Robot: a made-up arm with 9 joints. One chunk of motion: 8 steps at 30 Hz.
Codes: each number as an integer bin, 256 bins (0 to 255) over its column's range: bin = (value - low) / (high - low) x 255, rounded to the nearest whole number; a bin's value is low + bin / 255 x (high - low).
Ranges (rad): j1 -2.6..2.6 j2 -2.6..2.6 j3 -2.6..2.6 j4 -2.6..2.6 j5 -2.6..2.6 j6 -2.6..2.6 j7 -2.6..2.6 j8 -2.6..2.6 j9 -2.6..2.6
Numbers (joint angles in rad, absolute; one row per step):
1: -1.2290 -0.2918 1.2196 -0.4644 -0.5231 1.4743 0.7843 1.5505 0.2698
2: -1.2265 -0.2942 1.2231 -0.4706 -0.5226 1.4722 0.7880 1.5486 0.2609
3: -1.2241 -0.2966 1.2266 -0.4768 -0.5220 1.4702 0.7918 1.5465 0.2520
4: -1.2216 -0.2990 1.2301 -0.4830 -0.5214 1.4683 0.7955 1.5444 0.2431
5: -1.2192 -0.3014 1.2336 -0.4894 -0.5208 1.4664 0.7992 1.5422 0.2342
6: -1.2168 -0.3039 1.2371 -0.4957 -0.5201 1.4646 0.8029 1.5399 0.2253
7: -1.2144 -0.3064 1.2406 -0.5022 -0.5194 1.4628 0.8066 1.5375 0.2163
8: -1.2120 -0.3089 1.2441 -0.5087 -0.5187 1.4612 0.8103 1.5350 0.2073
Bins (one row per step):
1: 67 113 187 105 102 200 166 204 141
2: 67 113 187 104 102 200 166 203 140
3: 67 113 188 104 102 200 166 203 140
4: 68 113 188 104 102 200 167 203 139
5: 68 113 188 104 102 199 167 203 139
6: 68 113 188 103 102 199 167 203 139
7: 68 112 188 103 102 199 167 203 138
8: 68 112 189 103 102 199 167 203 138

